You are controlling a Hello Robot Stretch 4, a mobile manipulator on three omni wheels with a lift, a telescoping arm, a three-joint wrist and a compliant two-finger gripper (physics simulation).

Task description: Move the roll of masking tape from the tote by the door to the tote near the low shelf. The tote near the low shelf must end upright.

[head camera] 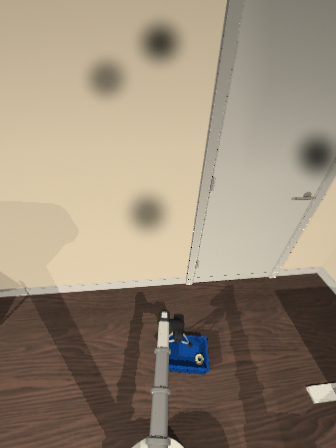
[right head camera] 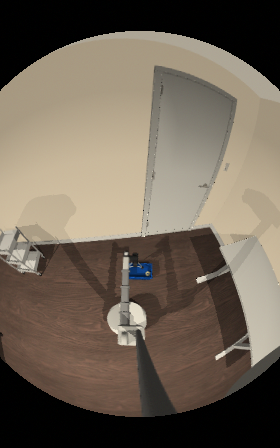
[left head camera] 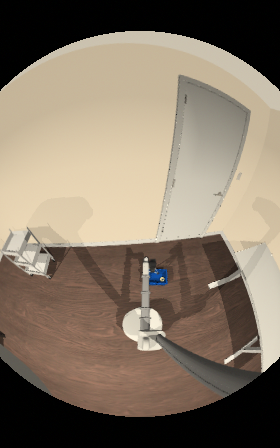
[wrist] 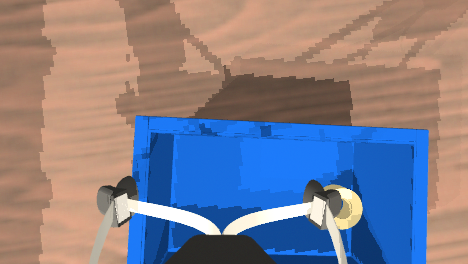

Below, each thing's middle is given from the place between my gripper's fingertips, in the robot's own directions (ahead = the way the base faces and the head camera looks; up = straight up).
My hand is 170 mm to the left of the roll of masking tape [wrist: 350, 214], 110 mm above it and 40 mm past it.
